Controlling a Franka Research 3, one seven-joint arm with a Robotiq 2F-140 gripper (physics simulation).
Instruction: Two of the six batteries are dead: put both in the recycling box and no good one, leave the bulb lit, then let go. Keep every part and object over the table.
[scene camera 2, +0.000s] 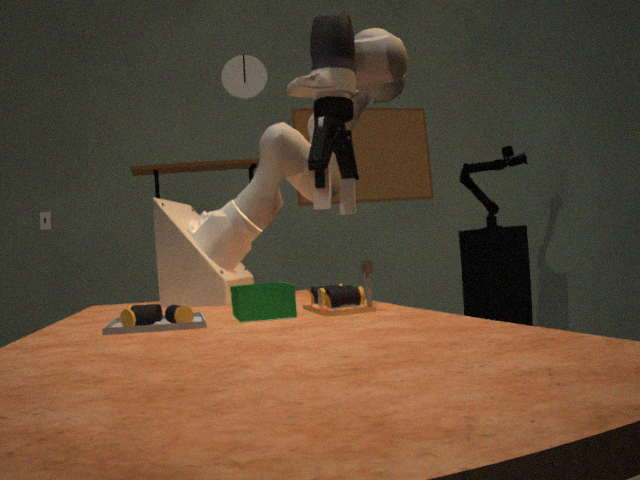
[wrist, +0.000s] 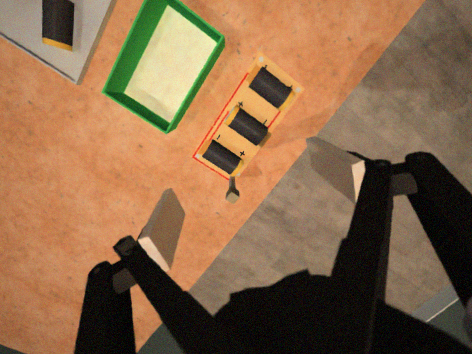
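My gripper (scene camera 2: 334, 198) (wrist: 242, 177) is open and empty, high above the table near the battery holder. The holder (scene camera 2: 338, 311) (wrist: 256, 102) bears three black batteries, (wrist: 270, 87) (wrist: 248, 126) (wrist: 222, 157) side by side, with plus and minus marks beside them. The bulb (scene camera 2: 366, 266) (wrist: 232, 194) stands on a post at the holder's end; no clear glow shows. The green recycling box (scene camera 2: 264, 301) (wrist: 214, 59) has a bare cream floor. The grey tray (scene camera 2: 180, 327) (wrist: 92, 49) holds batteries; two show in the scene view (scene camera 2: 142, 314) (scene camera 2: 179, 313), one in the wrist view (wrist: 58, 22).
The wooden table (scene camera 2: 310, 382) (wrist: 60, 175) bears the tray, box and holder in a row. Its edge runs close beside the holder in the wrist view, with the grey floor (wrist: 400, 85) beyond. A black stand (scene camera 2: 495, 273) with a jointed arm is behind the table at right.
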